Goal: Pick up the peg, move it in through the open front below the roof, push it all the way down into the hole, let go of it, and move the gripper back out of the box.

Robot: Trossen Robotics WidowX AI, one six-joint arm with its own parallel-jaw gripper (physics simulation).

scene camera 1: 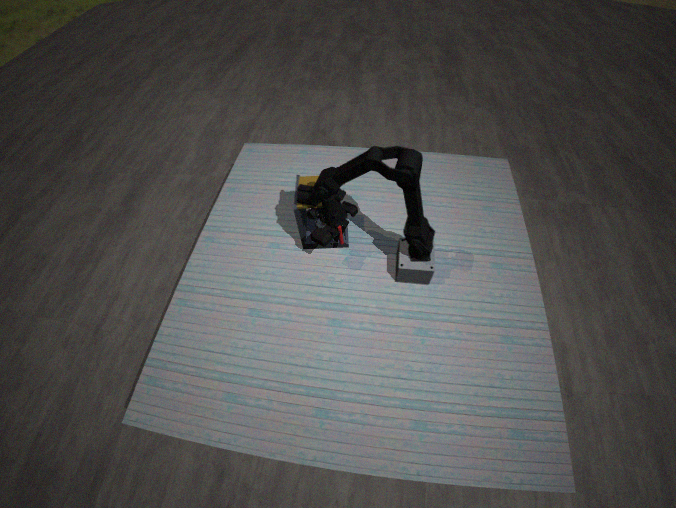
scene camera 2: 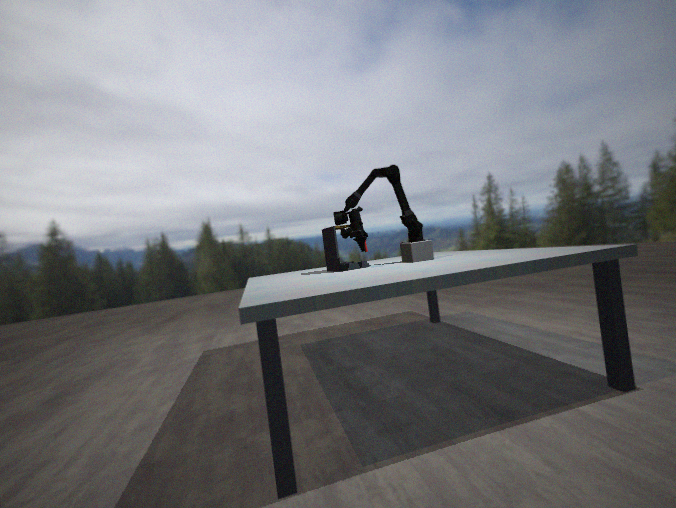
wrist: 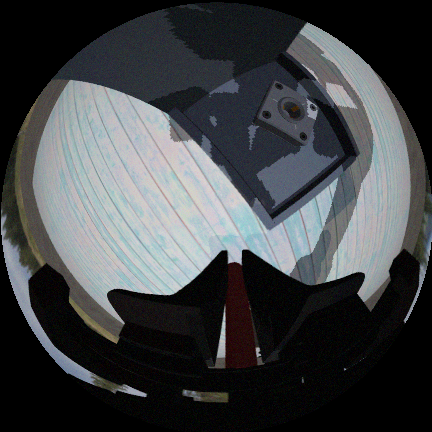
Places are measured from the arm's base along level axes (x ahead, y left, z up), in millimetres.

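Pixels of known places: gripper, fingertip midpoint: [scene camera 1: 337, 240] [scene camera 2: 363, 251] [wrist: 234, 255]; arm's base, link origin: [scene camera 1: 419, 252] [scene camera 2: 416, 241].
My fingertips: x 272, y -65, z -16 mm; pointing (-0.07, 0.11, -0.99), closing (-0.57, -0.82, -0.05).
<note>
Ahead of a thing's pixels: the offset from my fingertips to its top centre. "spot": to the spot under its first point. Level surfaces: height alone.
My gripper [wrist: 234, 255] is shut on the red peg {dx -11, dy +6, dz +77 mm} [scene camera 1: 341, 234] [scene camera 2: 365, 246] [wrist: 239, 320], which runs lengthwise between the fingers in the wrist view. In scene camera 2 the peg is tilted and held above the box's floor, near the open front. The box {dx +52, dy -101, dz +142 mm} [scene camera 1: 299, 228] [scene camera 2: 331, 248] [wrist: 120, 60] has a dark side wall and a yellow roof {spot: dx +96, dy -143, dz +142 mm} [scene camera 1: 308, 181], partly hidden behind the arm in scene camera 1. In the wrist view a grey square block {dx +60, dy -111, dz -41 mm} [wrist: 266, 102] with a round hole {spot: dx +60, dy -116, dz -53 mm} [wrist: 291, 109] stands on the box's floor, apart from the fingertips.
The arm's grey base block [scene camera 1: 415, 273] [scene camera 2: 416, 251] stands to the right of the box on the striped table top {dz -82 mm} [scene camera 1: 338, 355] [scene camera 2: 437, 273]. A low raised rim {spot: dx -25, dy -98, dz -62 mm} [wrist: 315, 187] edges the box's floor. Shadows of the arm fall across the box and table.
</note>
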